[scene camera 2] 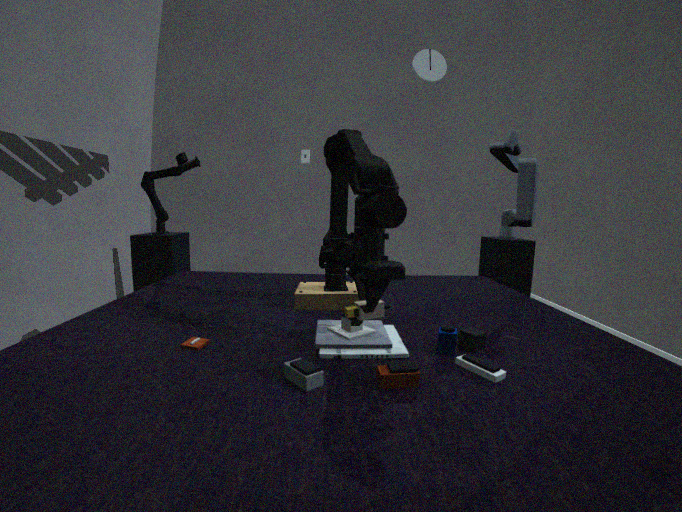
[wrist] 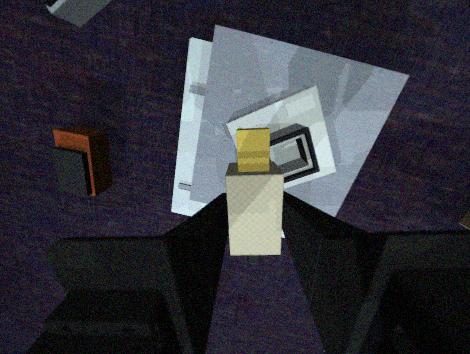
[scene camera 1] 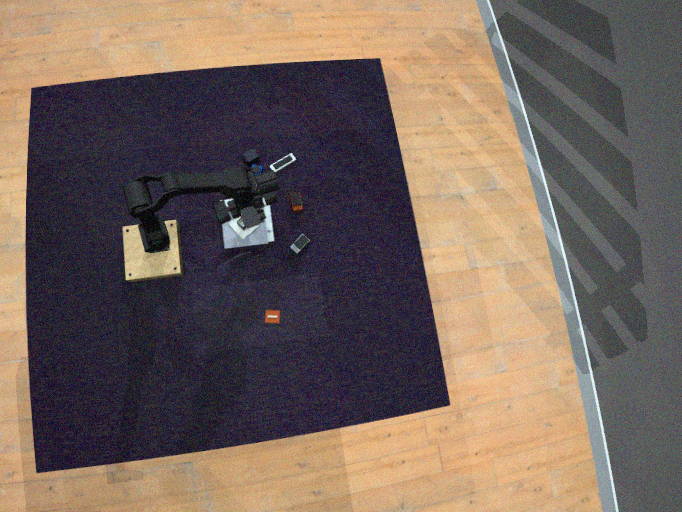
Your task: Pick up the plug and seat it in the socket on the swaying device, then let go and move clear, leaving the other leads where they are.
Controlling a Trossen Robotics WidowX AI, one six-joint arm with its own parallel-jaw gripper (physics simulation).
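Note:
The plug, with a cream body and a yellow tip point(scene camera 2: 351, 311) point(wrist: 254, 212), is held between the fingers of my gripper point(scene camera 2: 372, 306) point(wrist: 253, 198), which is shut on it. The swaying device has a grey plate point(scene camera 1: 242, 240) point(scene camera 2: 325, 331) point(wrist: 370, 100) over a white base point(scene camera 2: 399, 346) point(wrist: 183, 165). On the grey plate sits a turned white square with the socket point(scene camera 2: 350, 325) point(wrist: 312, 150). In the wrist view the yellow tip overlaps the socket's left part, and the opening shows to its right. In scene camera 2 the tip appears at the socket block's top; any contact is unclear.
An orange block point(scene camera 1: 295, 201) point(scene camera 2: 397, 376) point(wrist: 72, 136), a grey block point(scene camera 1: 300, 243) point(scene camera 2: 304, 374) and a white block point(scene camera 1: 282, 162) point(scene camera 2: 480, 368) lie near the device. Blue point(scene camera 2: 447, 341) and black point(scene camera 2: 472, 339) objects stand beside it. A flat orange piece point(scene camera 1: 272, 316) point(scene camera 2: 195, 343) lies farther off.

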